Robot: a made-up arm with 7 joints.
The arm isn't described. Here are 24 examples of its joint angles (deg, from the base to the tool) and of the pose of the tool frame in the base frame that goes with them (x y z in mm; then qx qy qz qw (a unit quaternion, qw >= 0)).
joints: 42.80 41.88 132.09 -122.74 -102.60 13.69 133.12
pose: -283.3 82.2 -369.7 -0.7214 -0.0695 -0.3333 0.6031
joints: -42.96 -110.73 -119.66 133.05 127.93 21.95 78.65
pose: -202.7 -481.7 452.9 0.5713 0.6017 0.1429 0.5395
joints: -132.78 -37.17 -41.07 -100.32 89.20 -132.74 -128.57
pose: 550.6 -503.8 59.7 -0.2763 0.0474 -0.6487 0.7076
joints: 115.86 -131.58 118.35 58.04 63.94 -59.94 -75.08
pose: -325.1 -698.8 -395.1 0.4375 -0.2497 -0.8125 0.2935
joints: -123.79 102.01 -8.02 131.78 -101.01 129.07 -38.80
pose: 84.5 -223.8 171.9 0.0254 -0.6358 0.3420 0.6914
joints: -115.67 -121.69 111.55 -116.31 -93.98 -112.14 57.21
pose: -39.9 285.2 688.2 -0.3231 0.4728 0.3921 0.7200
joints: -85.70 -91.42 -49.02 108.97 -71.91 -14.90 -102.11
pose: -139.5 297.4 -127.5 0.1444 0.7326 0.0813 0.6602
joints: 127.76 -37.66 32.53 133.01 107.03 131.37 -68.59
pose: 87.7 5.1 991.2 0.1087 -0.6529 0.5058 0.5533
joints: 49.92 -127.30 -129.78 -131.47 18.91 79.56 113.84
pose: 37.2 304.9 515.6 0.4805 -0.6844 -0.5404 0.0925
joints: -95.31 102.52 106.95 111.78 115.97 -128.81 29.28
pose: 33.0 -703.5 115.4 -0.2239 -0.8032 0.3887 0.3921
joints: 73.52 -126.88 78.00 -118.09 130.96 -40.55 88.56
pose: 101.3 -1102.8 407.3 0.5142 0.5995 0.3571 0.4986
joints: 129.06 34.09 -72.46 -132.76 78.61 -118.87 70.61
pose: -24.7 -209.4 -694.5 -0.6225 -0.4075 -0.6661 0.0519
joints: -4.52 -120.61 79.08 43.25 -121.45 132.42 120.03
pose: -100.5 548.5 245.0 -0.0025 -0.0258 0.1063 0.9940
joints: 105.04 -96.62 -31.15 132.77 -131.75 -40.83 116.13
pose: -386.9 -460.1 97.8 -0.5029 -0.2853 0.3501 0.7370
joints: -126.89 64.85 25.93 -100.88 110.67 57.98 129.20
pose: 338.8 -153.1 -853.8 -0.5330 -0.6811 0.0891 0.4940
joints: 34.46 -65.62 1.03 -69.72 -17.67 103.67 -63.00
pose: 62.4 -391.3 350.0 0.1185 -0.1496 -0.2206 0.9565
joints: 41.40 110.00 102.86 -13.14 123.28 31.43 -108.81
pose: -81.8 687.1 -491.8 0.0580 0.3403 0.6151 0.7089
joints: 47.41 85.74 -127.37 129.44 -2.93 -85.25 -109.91
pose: 234.0 356.7 386.9 -0.4642 -0.7421 -0.0744 0.4777
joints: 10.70 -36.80 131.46 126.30 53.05 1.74 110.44
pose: 748.6 133.2 627.2 0.3257 0.3346 -0.7902 0.3970
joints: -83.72 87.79 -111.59 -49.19 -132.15 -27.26 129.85
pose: -386.0 -350.1 384.2 -0.7746 -0.0416 0.5274 0.3465
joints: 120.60 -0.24 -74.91 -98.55 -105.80 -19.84 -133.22
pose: -263.4 -337.6 388.4 0.7273 -0.2771 0.5124 0.3630
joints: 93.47 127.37 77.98 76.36 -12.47 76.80 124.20
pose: 94.5 -603.9 -576.8 -0.8875 -0.3494 0.0174 0.2998
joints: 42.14 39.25 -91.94 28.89 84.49 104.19 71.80
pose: 691.6 -357.6 -348.1 0.4168 0.6664 0.6176 0.0275
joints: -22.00 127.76 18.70 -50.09 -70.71 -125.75 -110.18
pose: 215.6 58.5 346.0 -0.4438 -0.1385 -0.8774 0.1184
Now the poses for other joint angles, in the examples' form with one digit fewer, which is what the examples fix.
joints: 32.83 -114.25 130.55 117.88 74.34 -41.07 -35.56
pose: 625 -270 -423 0.441 0.176 0.140 0.869
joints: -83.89 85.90 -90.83 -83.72 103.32 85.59 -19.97
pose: 225 794 311 -0.081 -0.098 0.967 0.219
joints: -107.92 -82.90 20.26 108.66 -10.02 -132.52 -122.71
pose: -198 -429 374 0.824 -0.462 -0.279 0.174
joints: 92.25 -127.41 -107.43 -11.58 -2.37 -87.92 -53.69
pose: -395 -85 125 0.176 0.792 -0.570 0.133
